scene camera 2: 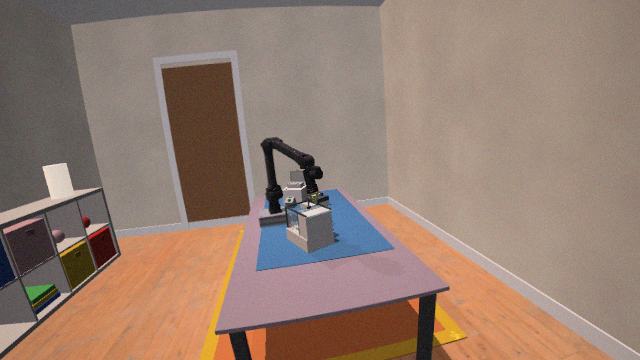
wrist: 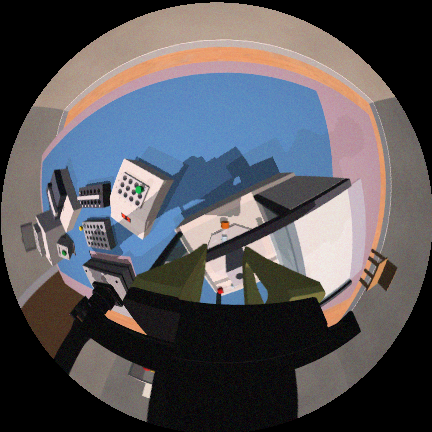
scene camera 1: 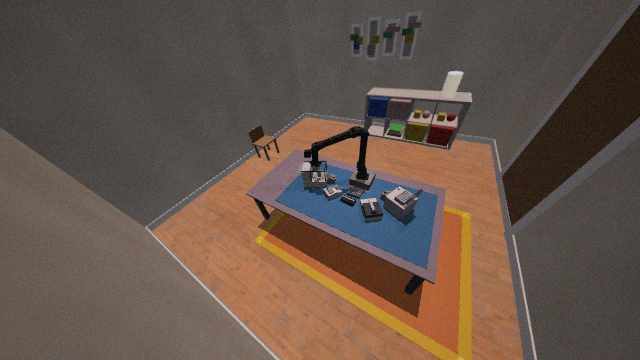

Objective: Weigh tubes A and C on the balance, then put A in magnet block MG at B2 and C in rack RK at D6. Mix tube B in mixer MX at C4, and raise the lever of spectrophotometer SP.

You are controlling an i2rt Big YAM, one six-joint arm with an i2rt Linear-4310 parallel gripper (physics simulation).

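Places are measured from the arm's base along level axes (x ahead, y left, z up), in metres.
Where they show: gripper, fingertip midpoint: [scene camera 2: 315,202] [wrist: 224,251] [scene camera 1: 315,170]; arm's base, origin of the base link: [scene camera 2: 275,211] [wrist: 107,292] [scene camera 1: 362,176].
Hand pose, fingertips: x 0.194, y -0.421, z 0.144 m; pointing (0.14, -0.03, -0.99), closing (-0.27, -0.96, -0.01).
Observation:
Each offset is from my fingertips to the centre of the thing. "spot": to the spot under its first point. Level surfaces: height alone.
My gripper [wrist: 224,251] [scene camera 2: 313,197] is partly open and empty, fingers pointing down at the top opening of the glass-walled balance [scene camera 1: 314,181] [scene camera 2: 317,230] [wrist: 325,245]. An orange-capped tube [wrist: 224,227] is inside the balance, beyond the fingertips in the wrist view. A small red spot {spot: 0.126 m down, 0.157 m back, 0.034 m left} [wrist: 220,290] shows between the finger bases; I cannot tell what it is. A green-capped tube {0.149 m down, 0.074 m ahead, 0.139 m left} [wrist: 139,189] stands in a pale device with round holes {0.178 m down, 0.059 m ahead, 0.186 m left} [wrist: 122,202] [scene camera 1: 332,192]. A grey rack {0.198 m down, 0.002 m back, 0.390 m left} [wrist: 99,234] [scene camera 1: 355,192] and a dark block with holes {0.189 m down, 0.111 m ahead, 0.354 m left} [wrist: 94,196] [scene camera 1: 348,200] lie beside it. Labels are unreadable.
A dark-topped device with a pale bar {0.162 m down, 0.157 m ahead, 0.569 m left} [scene camera 1: 371,209] [wrist: 60,192] and a larger pale machine with a raised lid {0.128 m down, 0.026 m ahead, 0.757 m left} [scene camera 1: 400,201] [wrist: 47,237] stand farther along the blue mat {0.213 m down} [scene camera 1: 320,212]. A small box with a green spot {spot: 0.158 m down, 0.032 m back, 0.648 m left} [wrist: 65,250] is near them. The balance's dark frame bars surround the opening.

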